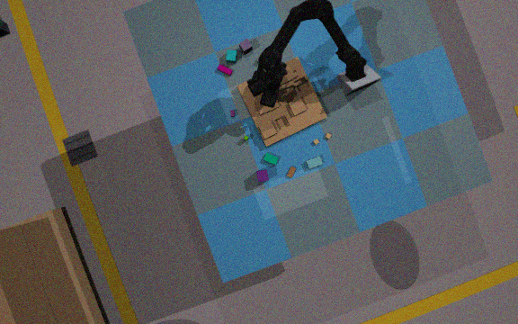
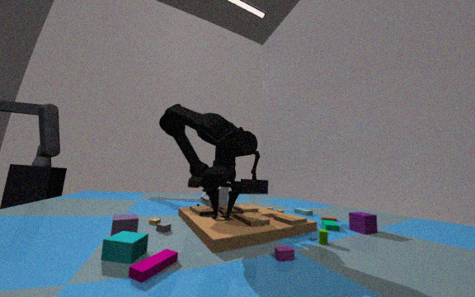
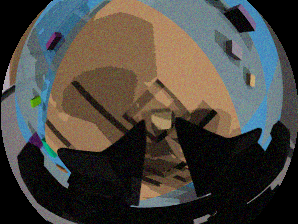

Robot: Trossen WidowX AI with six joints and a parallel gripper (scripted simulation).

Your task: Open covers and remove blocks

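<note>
My gripper tip is now 14 cm to the left of the grey block and 2 cm above it. The rest, counted from my gripper tip: magenta block (20 cm ahead, 3 cm to the left, 2 cm below); then magenta bar (16 cm ahead, 16 cm to the right, 2 cm below); then teal cube (11 cm ahead, 20 cm to the right, 1 cm below).
</note>
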